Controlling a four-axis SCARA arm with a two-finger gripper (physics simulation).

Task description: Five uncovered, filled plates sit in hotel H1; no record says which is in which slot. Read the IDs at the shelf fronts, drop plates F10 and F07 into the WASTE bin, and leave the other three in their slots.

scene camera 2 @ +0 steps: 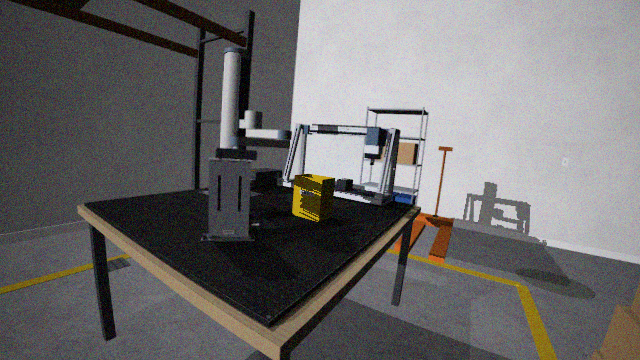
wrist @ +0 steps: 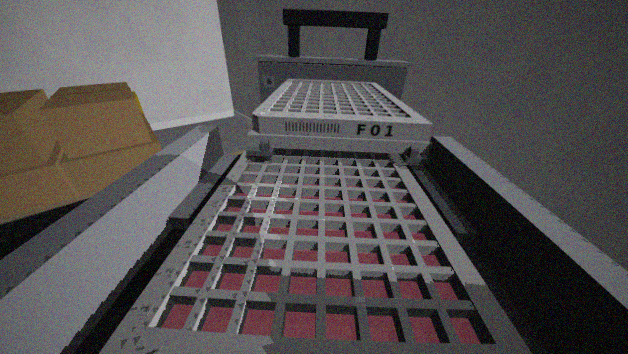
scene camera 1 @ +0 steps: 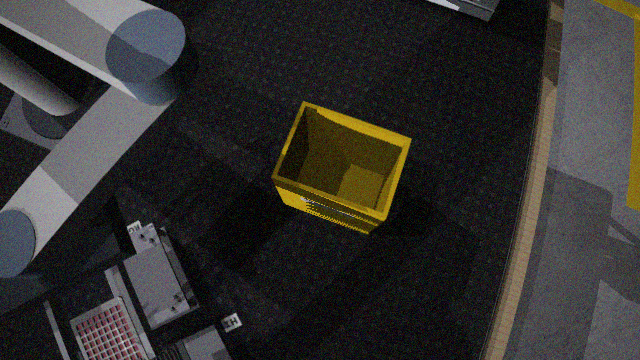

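Pixels of known places: gripper, fingertip midpoint: (wrist: 322, 150); arm's base, link origin: (scene camera 1: 71, 89).
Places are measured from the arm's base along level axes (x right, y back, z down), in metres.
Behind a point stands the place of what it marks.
My gripper (wrist: 322, 150) {y -0.482, x 0.382, z -0.263 m} is shut on a filled plate (wrist: 322, 240) {y -0.444, x 0.347, z -0.258 m} (scene camera 1: 107, 330) {y -0.444, x 0.343, z -0.254 m}, its red wells showing between the long fingers. The held plate looks level, and its ID does not show. Beyond it in the wrist view, a plate marked F01 (wrist: 375, 130) {y -0.465, x 0.397, z -0.275 m} sits in the grey hotel (wrist: 332, 68) {y -0.568, x 0.472, z -0.289 m}, below the black handle. Hotel H1's label (scene camera 1: 231, 322) {y -0.548, x 0.318, z -0.013 m} shows at the bottom of scene camera 1. The yellow waste bin (scene camera 1: 360, 127) {y -0.655, x -0.027, z -0.203 m} (scene camera 2: 313, 197) {y -0.684, x 0.086, z -0.123 m} stands upright, away from the held plate; no plate shows inside. The other plates' IDs are not visible, and scene camera 2 does not show the gripper clearly.
A grey station (scene camera 1: 155, 285) {y -0.413, x 0.298, z -0.073 m} beside the RG label (scene camera 1: 134, 228) {y -0.306, x 0.226, z -0.013 m} stands close to the held plate. The arm's white column (scene camera 2: 231, 95) {y -0.043, x 0.062, z -0.616 m} rises above a grey pedestal (scene camera 2: 230, 190) {y -0.592, x 0.490, z -0.189 m}. A gantry frame (scene camera 2: 392, 165) {y -0.849, x -0.609, z -0.271 m} stands behind the bin. The wooden table edge (scene camera 1: 531, 200) {y -1.028, x -0.083, z 0.000 m} runs along the right.
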